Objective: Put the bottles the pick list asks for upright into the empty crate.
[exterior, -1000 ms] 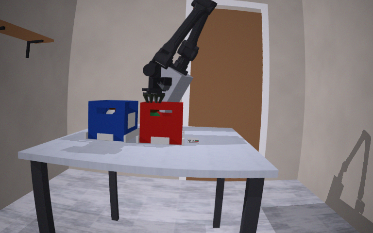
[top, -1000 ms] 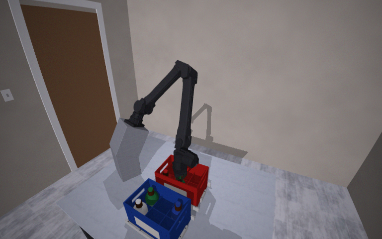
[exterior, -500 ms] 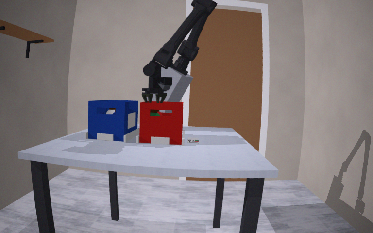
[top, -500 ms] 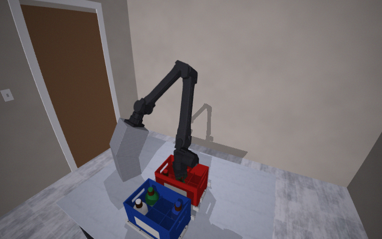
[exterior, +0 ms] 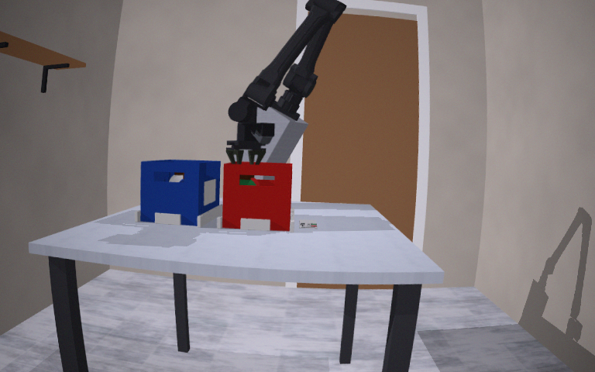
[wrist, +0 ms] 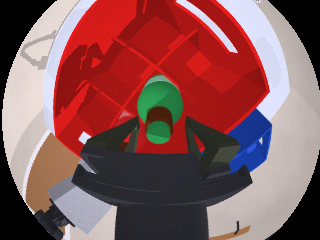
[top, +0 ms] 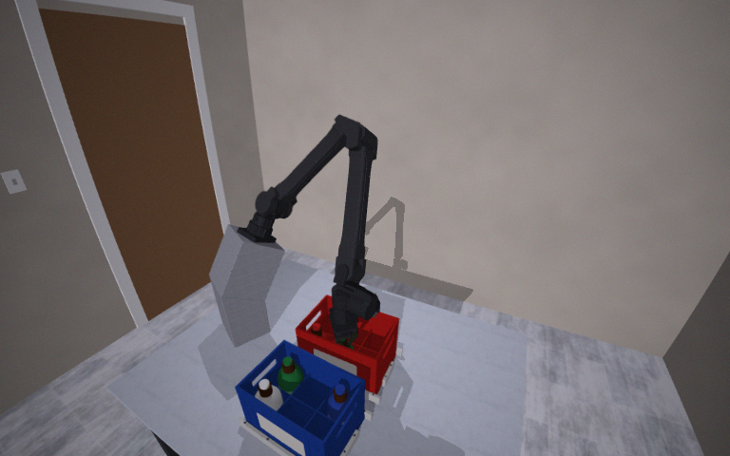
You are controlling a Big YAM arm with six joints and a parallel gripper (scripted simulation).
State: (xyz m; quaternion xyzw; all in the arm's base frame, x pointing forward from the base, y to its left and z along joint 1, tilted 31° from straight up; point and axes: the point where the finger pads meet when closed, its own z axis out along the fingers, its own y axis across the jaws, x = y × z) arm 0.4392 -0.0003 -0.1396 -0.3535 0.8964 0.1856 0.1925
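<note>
Now: the red crate 10 mm behind my hand, 40 mm to the left of it and 70 mm below it. Also, from my hand: blue crate (200 mm to the right, 70 mm below); then red-label bottle (100 mm behind, 10 mm to the right, 60 mm below); then blue bottle (90 mm ahead, 150 mm to the right, 60 mm below).
</note>
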